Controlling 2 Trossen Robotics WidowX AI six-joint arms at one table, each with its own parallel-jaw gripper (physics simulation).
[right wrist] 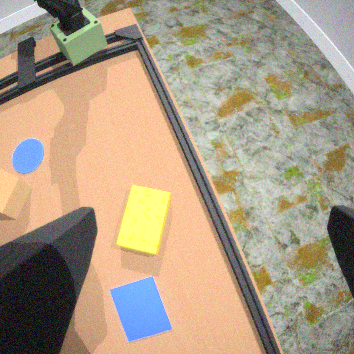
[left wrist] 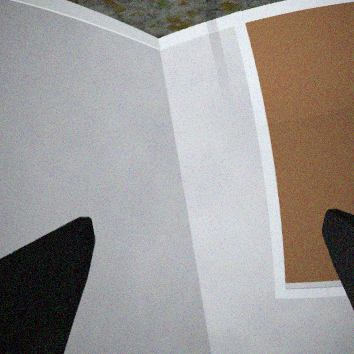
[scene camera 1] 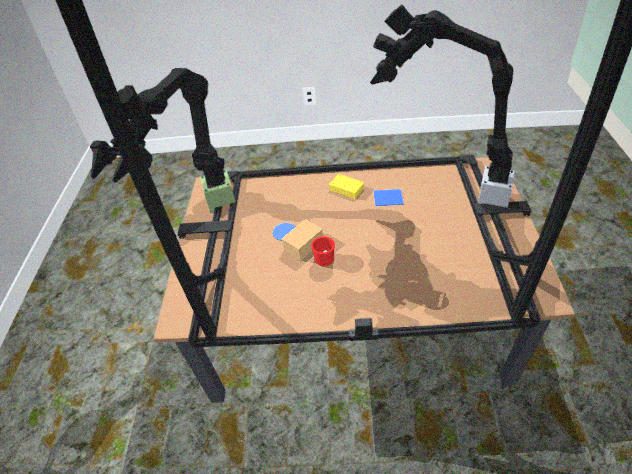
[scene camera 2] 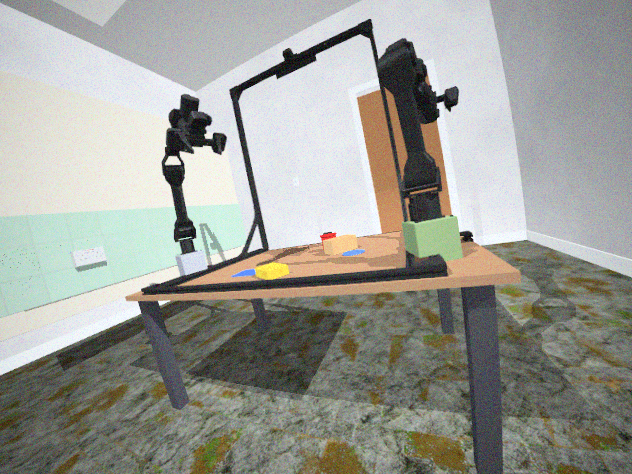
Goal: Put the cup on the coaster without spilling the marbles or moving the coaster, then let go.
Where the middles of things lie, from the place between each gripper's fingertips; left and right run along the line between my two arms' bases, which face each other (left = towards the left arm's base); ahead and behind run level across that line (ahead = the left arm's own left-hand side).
The tan block [scene camera 1: 297,242] lies 21 cm ahead of my left hand, 43 cm to the right of it and 43 cm below it. From my left hand the other things lie so: flat blue square [right wrist: 140,309] 45 cm ahead, 72 cm to the right, 46 cm below.
Right now my right hand is 110 mm past the flat blue square, 50 mm to the left of it and 420 mm above it. From my right hand the other things lie so: tan block (340 mm behind, 230 mm to the left, 390 mm below).
